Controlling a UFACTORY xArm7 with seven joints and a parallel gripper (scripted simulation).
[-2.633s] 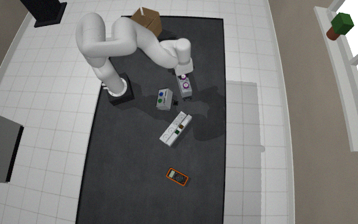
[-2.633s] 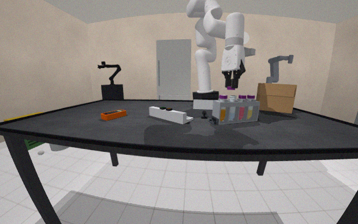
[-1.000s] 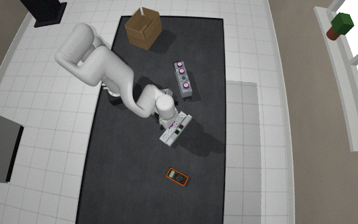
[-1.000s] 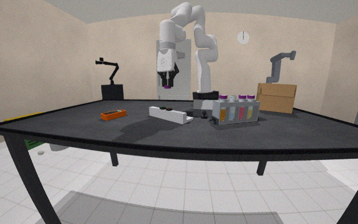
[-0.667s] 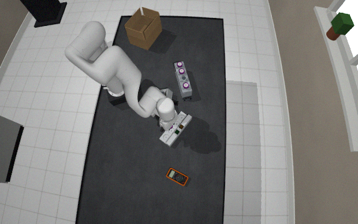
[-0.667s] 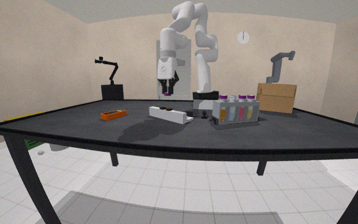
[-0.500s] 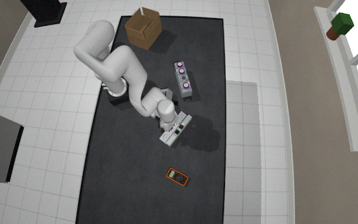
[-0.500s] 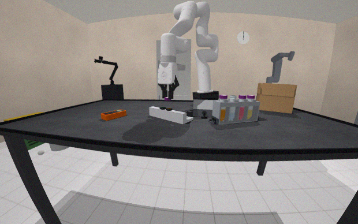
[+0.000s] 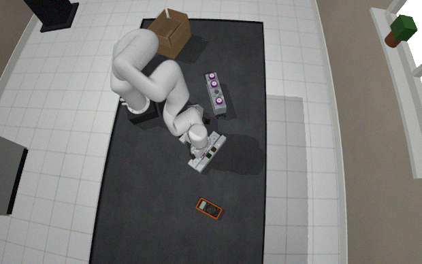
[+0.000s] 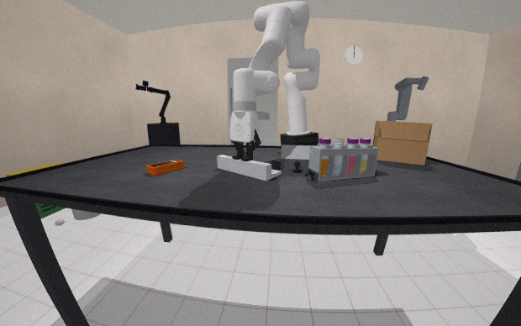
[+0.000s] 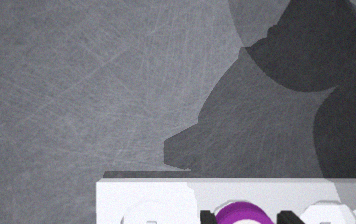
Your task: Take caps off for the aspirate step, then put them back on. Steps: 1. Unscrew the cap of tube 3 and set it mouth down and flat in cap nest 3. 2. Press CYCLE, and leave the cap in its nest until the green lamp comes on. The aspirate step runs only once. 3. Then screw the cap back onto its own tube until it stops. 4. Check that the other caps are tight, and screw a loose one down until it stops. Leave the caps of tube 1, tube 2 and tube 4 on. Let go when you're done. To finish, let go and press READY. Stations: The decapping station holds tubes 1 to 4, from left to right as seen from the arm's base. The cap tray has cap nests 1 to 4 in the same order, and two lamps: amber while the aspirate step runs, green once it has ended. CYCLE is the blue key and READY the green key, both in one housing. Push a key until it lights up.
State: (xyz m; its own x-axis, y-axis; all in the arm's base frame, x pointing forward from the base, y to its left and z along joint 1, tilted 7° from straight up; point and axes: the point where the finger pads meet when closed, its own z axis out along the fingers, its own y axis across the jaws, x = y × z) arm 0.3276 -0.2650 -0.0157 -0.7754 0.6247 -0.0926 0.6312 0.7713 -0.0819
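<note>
My gripper is now 2 cm above the purple cap. From my hand the other things lie so: blue cycle key: 5 cm behind, 22 cm to the left, 2 cm above; then green ready key: 6 cm behind, 17 cm to the left, 2 cm above; then key housing: 4 cm behind, 19 cm to the left, 1 cm above.
</note>
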